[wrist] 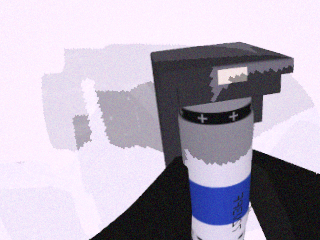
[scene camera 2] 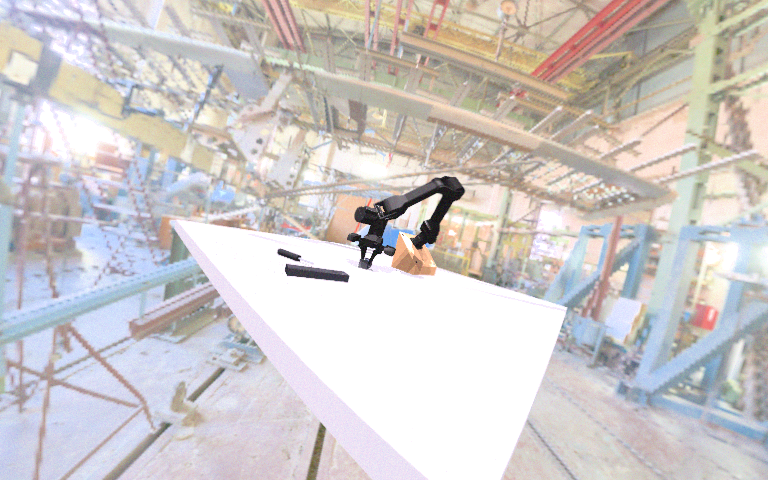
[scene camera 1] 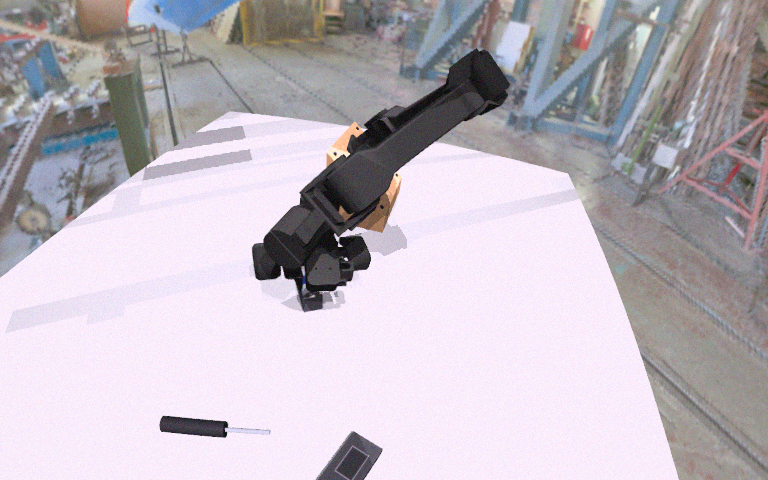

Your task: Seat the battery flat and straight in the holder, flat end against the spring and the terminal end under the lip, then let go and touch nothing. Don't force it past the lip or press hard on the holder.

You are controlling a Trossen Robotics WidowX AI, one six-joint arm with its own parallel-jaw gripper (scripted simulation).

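Observation:
There is a flat black device here that I can see. I can see my gripper as well, and it also appears in the wrist view and in scene camera 2.

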